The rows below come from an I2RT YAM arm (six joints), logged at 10 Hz.
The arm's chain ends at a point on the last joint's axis. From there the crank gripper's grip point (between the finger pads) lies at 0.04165 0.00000 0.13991 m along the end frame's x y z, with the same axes.
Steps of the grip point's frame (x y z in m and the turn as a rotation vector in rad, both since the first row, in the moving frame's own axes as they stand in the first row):
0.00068 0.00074 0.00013 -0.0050 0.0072 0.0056
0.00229 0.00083 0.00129 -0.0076 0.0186 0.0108
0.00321 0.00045 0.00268 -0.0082 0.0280 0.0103
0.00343 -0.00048 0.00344 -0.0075 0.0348 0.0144
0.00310 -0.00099 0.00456 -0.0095 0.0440 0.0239
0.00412 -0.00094 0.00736 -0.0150 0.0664 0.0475
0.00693 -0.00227 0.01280 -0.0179 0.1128 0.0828
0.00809 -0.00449 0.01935 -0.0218 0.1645 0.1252
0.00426 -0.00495 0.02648 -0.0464 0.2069 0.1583
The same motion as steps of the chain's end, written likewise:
-0.00032 -0.00019 0.00044 -0.0050 0.0072 0.0056
-0.00030 -0.00069 0.00209 -0.0076 0.0186 0.0108
-0.00068 -0.00114 0.00391 -0.0082 0.0280 0.0103
-0.00140 -0.00216 0.00498 -0.0075 0.0348 0.0144
-0.00299 -0.00338 0.00654 -0.0095 0.0440 0.0239
-0.00497 -0.00521 0.01046 -0.0150 0.0664 0.0475
-0.00829 -0.00881 0.01842 -0.0179 0.1128 0.0828
-0.01368 -0.01406 0.02813 -0.0218 0.1645 0.1252
-0.02243 -0.01996 0.03828 -0.0464 0.2069 0.1583

